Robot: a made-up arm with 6 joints.
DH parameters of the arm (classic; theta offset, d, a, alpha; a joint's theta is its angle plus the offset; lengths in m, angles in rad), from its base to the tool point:
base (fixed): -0.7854 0 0.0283 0
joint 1: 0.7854 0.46 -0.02 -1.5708
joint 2: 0.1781 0 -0.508 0
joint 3: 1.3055 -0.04 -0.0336 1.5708
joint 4: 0 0.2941 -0.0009 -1.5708
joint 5: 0 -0.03 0.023 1.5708
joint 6: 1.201 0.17 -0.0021 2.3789
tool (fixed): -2.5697 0.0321 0 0
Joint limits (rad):
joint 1: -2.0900..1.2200
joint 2: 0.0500..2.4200
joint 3: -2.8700..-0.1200
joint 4: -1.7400..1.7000
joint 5: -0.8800..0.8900
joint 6: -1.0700..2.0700
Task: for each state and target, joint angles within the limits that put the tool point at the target. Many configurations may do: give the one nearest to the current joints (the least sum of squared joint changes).
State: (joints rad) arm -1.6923 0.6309 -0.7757 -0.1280 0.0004 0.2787
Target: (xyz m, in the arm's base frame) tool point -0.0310 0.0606 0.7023
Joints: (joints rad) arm -1.8806 0.2259 -0.3432 0.0029 0.2443 0.3117
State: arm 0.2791 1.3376 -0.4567 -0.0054 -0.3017 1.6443
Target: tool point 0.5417 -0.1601 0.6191
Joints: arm -0.1697 1.8515 -0.8857 0.0165 -0.4311 1.6459
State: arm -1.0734 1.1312 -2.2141 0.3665 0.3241 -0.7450
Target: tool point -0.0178 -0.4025 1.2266
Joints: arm -1.4835 1.5021 -2.1681 0.2789 0.2522 -0.7614
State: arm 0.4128 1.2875 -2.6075 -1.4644 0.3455 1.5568
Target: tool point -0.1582 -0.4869 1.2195
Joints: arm 0.8642 0.8617 -2.7957 -1.4918 0.7855 1.5045
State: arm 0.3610 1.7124 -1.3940 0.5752 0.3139 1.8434
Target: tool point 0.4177 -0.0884 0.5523
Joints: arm -0.1423 1.8397 -0.8031 0.4374 0.4288 1.8181
